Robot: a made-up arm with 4 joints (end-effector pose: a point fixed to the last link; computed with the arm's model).
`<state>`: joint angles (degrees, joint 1 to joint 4).
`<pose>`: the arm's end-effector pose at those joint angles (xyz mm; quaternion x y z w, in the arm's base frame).
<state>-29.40 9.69 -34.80 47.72</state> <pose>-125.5 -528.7 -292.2 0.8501 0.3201 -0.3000 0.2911</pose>
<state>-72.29 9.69 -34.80 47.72</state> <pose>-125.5 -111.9 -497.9 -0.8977 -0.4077 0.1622 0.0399</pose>
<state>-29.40 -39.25 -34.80 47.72</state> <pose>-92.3 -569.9 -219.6 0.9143 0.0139 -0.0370 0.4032</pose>
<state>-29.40 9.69 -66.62 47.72</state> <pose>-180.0 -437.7 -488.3 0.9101 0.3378 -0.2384 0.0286</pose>
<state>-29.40 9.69 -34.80 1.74</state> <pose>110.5 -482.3 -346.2 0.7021 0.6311 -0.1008 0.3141</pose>
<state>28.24 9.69 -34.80 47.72</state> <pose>-125.5 -671.3 303.8 0.6045 0.1358 -0.4172 0.6649</pose>
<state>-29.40 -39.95 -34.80 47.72</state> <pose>-92.4 -570.5 -218.4 0.9140 0.0094 -0.0330 0.4043</pose>
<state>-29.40 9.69 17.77 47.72</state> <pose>-51.6 -417.3 42.3 0.6128 0.2387 -0.3500 0.6671</pose>
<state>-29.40 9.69 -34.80 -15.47</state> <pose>179.8 -418.9 -356.5 0.6161 0.7239 -0.0202 0.3099</pose>
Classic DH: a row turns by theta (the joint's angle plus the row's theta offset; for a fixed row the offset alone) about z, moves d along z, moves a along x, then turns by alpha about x. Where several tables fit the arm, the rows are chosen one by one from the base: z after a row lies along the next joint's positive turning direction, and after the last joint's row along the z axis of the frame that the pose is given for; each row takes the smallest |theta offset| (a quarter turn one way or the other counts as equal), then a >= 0, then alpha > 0; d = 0 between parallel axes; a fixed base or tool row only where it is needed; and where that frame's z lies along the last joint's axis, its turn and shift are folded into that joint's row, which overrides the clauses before.
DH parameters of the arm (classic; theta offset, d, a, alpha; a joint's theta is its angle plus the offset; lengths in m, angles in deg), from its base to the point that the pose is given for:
base (fixed): -90 0.1354 0.0584 90
joint 1: -85.48 0.0755 0.1112 101.74
joint 2: 4.62 -0.2288 0.189 -99.24
joint 3: -34.33 -0.1174 -0.1031 -90.1
joint 4: 57.84 -0.2428 -0.0027 -50.8
tool (fixed): -46.56 0.4073 0 0

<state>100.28 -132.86 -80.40 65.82</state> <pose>87.9 195.8 693.7 0.0979 0.4995 0.5035 0.6981</pose>
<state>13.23 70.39 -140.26 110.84</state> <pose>-509.5 -231.0 171.1 -0.3693 0.2922 0.7691 0.4322</pose>
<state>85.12 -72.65 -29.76 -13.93</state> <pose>25.6 163.0 635.3 -0.2815 0.1982 -0.0782 0.9356</pose>
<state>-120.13 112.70 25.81 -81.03</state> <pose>-475.3 320.7 211.9 -0.5867 0.4215 0.6912 0.0192</pose>
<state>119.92 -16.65 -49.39 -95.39</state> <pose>286.5 -169.3 408.6 -0.3694 0.5923 -0.6830 0.2150</pose>
